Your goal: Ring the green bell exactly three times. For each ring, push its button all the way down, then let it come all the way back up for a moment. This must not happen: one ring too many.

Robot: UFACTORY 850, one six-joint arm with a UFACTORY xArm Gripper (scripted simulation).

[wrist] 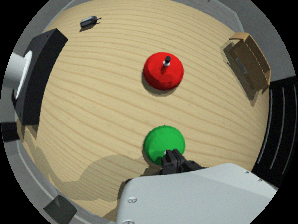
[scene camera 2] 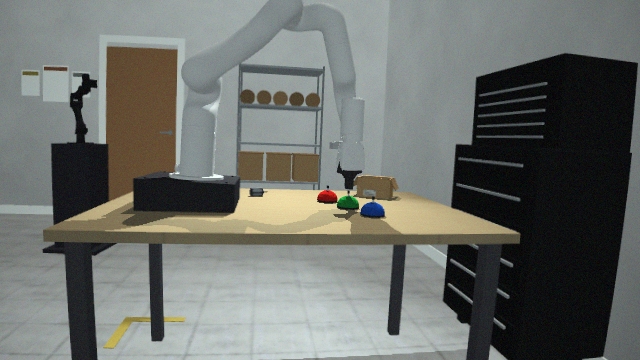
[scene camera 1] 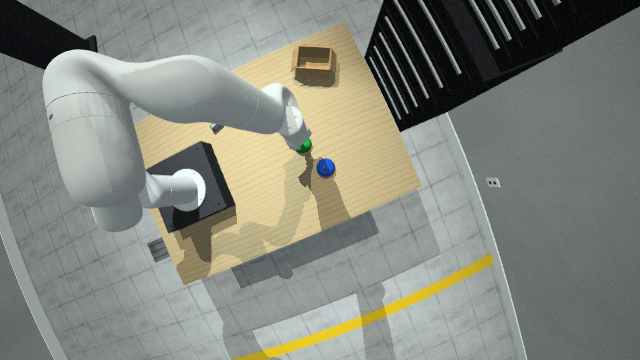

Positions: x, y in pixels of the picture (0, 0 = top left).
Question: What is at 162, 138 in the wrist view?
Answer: A green bell.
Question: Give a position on a red bell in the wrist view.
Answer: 159, 72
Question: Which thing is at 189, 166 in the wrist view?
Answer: My gripper.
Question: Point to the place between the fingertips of my gripper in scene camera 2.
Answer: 348, 188
